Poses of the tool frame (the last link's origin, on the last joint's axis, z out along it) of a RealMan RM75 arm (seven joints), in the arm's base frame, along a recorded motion.
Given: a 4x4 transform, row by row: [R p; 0 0 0 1], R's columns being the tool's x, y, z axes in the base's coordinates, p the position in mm. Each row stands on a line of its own.
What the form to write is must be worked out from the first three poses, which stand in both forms.
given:
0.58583, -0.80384, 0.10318, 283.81
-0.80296, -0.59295, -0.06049, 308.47
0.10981, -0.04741, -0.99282, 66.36
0, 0, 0, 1
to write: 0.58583, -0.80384, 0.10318; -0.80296, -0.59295, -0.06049; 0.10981, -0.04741, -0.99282; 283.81, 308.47, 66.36
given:
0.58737, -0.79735, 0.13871, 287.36
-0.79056, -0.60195, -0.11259, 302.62
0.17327, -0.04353, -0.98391, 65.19
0, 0, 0, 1
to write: 0.58737, -0.79735, 0.13871; -0.79056, -0.60195, -0.11259; 0.17327, -0.04353, -0.98391; 287.36, 302.62, 65.19
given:
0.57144, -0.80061, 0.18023, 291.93
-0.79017, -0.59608, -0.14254, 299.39
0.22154, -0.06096, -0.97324, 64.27
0, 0, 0, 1
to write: 0.57144, -0.80061, 0.18023; -0.79017, -0.59608, -0.14254; 0.22154, -0.06096, -0.97324; 291.93, 299.39, 64.27
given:
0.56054, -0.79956, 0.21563, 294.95
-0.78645, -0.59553, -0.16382, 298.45
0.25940, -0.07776, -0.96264, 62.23
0, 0, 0, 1
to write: 0.56054, -0.79956, 0.21563; -0.78645, -0.59553, -0.16382; 0.25940, -0.07776, -0.96264; 294.95, 298.45, 62.23
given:
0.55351, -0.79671, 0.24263, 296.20
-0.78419, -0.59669, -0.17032, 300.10
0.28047, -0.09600, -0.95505, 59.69
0, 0, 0, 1
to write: 0.55351, -0.79671, 0.24263; -0.78419, -0.59669, -0.17032; 0.28047, -0.09600, -0.95505; 296.20, 300.10, 59.69
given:
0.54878, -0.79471, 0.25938, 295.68
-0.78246, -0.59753, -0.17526, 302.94
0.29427, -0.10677, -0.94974, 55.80
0, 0, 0, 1
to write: 0.54878, -0.79471, 0.25938; -0.78246, -0.59753, -0.17526; 0.29427, -0.10677, -0.94974; 295.68, 302.94, 55.80
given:
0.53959, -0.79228, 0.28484, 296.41
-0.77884, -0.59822, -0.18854, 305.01
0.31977, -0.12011, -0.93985, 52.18
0, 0, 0, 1
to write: 0.53959, -0.79228, 0.28484; -0.77884, -0.59822, -0.18854; 0.31977, -0.12011, -0.93985; 296.41, 305.01, 52.18
